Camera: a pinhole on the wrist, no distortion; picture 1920 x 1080 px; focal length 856.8 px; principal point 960.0 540.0 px. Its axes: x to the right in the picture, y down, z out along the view. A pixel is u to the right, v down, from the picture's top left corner.
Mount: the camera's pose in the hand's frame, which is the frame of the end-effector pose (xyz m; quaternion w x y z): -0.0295 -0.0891 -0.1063 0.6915 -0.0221 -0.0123 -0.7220
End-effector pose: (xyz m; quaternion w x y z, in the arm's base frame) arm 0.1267 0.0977 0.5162 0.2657 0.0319 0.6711 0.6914
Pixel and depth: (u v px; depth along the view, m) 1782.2 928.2 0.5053
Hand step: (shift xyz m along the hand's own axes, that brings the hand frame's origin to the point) 0.1860 -0.5585 0.4191
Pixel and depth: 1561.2 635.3 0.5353
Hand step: 0.0219 -0.4406 0.4459
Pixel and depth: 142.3 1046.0 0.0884
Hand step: 0.0276 -0.0029 -0.0228
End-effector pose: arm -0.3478 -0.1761 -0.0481 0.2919 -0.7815 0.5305 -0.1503
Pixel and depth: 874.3 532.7 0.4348
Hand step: -0.0249 -0.0245 0.3259
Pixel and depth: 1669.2 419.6 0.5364
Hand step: -0.1158 -0.5030 0.4521
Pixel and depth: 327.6 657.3 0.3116
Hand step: 0.0276 0.1536 0.1931
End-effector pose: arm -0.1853 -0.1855 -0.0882 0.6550 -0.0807 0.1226 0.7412
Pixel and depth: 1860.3 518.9 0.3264
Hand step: -0.0473 -0.4152 0.2366
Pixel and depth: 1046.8 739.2 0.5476
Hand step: 0.1035 -0.1235 0.4417
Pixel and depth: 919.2 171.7 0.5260
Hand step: -0.2465 -0.0289 0.4207
